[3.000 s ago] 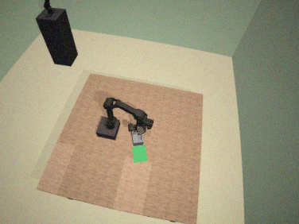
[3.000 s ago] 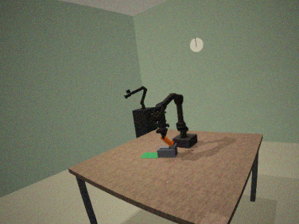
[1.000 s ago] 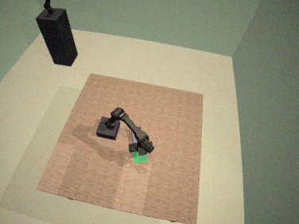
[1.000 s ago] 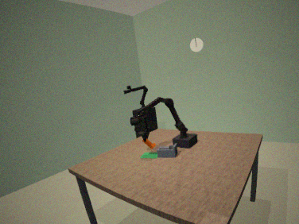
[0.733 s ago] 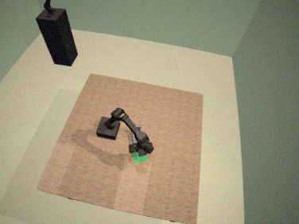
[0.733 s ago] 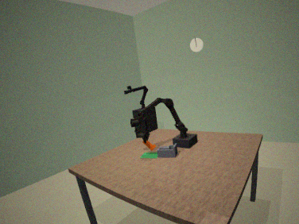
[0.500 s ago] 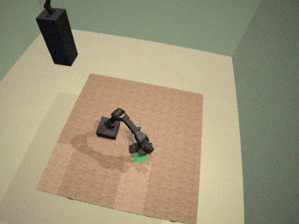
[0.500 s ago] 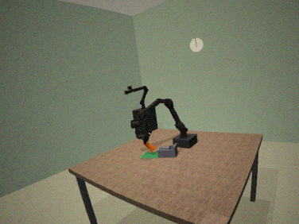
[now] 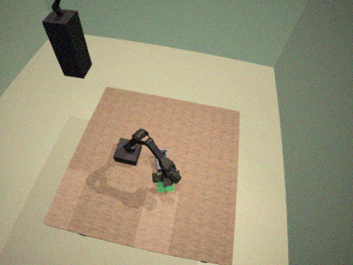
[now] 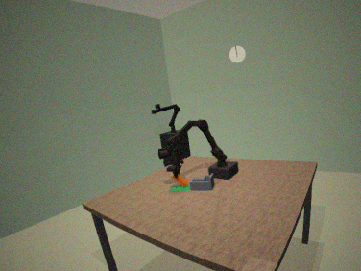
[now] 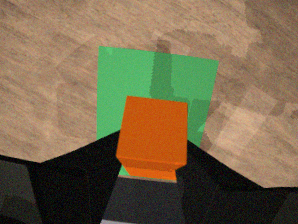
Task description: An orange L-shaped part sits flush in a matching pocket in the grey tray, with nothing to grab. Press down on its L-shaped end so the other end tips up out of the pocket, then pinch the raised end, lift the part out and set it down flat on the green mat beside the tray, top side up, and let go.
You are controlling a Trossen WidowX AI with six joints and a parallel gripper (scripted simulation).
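The orange L-shaped part is 3 cm below my gripper tip, 2 cm to the left of it and 2 cm behind it. Also, from my gripper tip: green mat (10 cm below, 2 cm to the left, 1 cm behind).
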